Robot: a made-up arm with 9 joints. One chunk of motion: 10 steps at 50 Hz.
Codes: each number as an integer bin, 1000 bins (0 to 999) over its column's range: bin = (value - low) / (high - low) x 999, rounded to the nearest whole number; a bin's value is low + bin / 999 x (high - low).
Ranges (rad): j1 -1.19..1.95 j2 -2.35..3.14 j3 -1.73..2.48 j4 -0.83..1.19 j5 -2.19..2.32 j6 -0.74..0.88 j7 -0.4..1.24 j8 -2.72..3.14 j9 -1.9..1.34
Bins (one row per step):
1: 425 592 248 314 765 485 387 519 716
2: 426 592 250 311 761 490 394 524 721
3: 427 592 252 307 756 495 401 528 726
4: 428 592 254 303 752 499 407 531 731
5: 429 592 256 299 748 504 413 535 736
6: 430 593 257 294 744 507 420 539 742
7: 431 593 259 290 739 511 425 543 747
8: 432 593 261 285 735 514 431 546 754
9: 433 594 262 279 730 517 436 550 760
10: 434 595 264 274 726 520 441 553 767
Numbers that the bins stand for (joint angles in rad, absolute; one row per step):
1: 0.1458 0.9033 -0.6849 -0.1951 1.2636 0.0465 0.2353 0.3244 0.4222
2: 0.1490 0.9033 -0.6764 -0.2012 1.2455 0.0546 0.2468 0.3537 0.4384
3: 0.1521 0.9033 -0.6680 -0.2092 1.2230 0.0627 0.2583 0.3772 0.4546
4: 0.1553 0.9033 -0.6596 -0.2173 1.2049 0.0692 0.2681 0.3948 0.4708
5: 0.1584 0.9033 -0.6512 -0.2254 1.1869 0.0773 0.2780 0.4182 0.4870
6: 0.1616 0.9088 -0.6469 -0.2355 1.1688 0.0822 0.2895 0.4417 0.5065
7: 0.1647 0.9088 -0.6385 -0.2436 1.1462 0.0886 0.2977 0.4652 0.5227
8: 0.1678 0.9088 -0.6301 -0.2537 1.1282 0.0935 0.3075 0.4828 0.5454
9: 0.1710 0.9143 -0.6259 -0.2659 1.1056 0.0984 0.3158 0.5062 0.5649
10: 0.1741 0.9198 -0.6174 -0.2760 1.0875 0.1032 0.3240 0.5238 0.5876

